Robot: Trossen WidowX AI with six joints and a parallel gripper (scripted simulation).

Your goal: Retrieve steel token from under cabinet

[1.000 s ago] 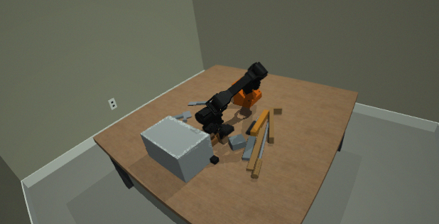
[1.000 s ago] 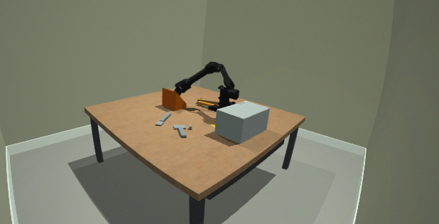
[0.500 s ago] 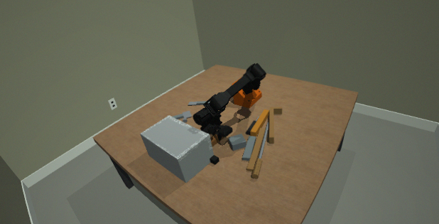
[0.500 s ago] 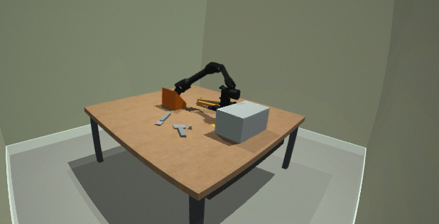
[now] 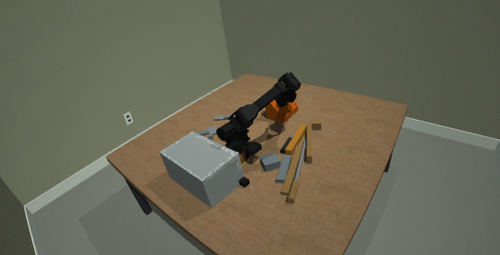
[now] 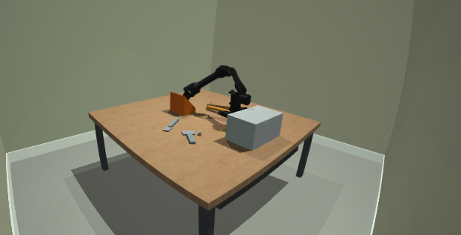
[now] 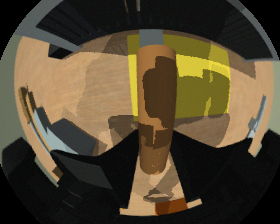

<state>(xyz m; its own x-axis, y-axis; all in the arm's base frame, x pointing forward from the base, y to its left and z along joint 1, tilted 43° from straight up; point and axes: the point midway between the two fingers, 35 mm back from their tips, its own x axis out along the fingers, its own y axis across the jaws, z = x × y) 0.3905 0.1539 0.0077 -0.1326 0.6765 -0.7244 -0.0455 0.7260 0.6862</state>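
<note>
The orange bar lies 240 mm behind my gripper tip, 110 mm to the left of it and 10 mm above it. Round my gripper tip: grey block: 120 mm to the left, 40 mm behind, 10 mm above; then wooden stick: 220 mm to the left, 80 mm behind; then grey t-piece: 340 mm to the right, 10 mm behind.
</note>
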